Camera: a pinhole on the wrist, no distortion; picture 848 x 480 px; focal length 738.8 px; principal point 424.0 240.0 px. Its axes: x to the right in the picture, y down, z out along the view. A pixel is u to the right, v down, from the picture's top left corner.
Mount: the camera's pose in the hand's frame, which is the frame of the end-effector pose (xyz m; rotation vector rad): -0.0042 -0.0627 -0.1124 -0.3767 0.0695 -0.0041
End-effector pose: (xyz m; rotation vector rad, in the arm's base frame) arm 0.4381 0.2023 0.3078 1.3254 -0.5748 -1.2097
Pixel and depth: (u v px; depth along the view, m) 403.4 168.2 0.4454
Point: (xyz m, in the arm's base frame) 0.1834 0.0471 0.4332
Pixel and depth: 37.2 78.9 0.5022
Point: 0.0055 0.2339 0.4949
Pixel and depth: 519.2 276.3 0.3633
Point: 0.3002 0.0375 0.4173
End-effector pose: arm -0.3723 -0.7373 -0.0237 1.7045 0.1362 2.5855
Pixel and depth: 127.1 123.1 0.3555
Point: -0.0965 -0.7529 -0.0365
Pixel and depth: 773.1 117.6 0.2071
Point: -0.3364 -0.7039 0.1067
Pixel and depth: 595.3 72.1 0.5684
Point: -0.0214 -0.7242 0.3094
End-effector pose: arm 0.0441 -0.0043 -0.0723 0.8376 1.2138 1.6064
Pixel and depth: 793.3 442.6 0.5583
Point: 0.1610 0.3733 0.2857
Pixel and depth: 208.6 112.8 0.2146
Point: 0.1604 -0.0169 -0.0589
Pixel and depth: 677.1 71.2 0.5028
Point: 0.3183 0.3126 0.0452
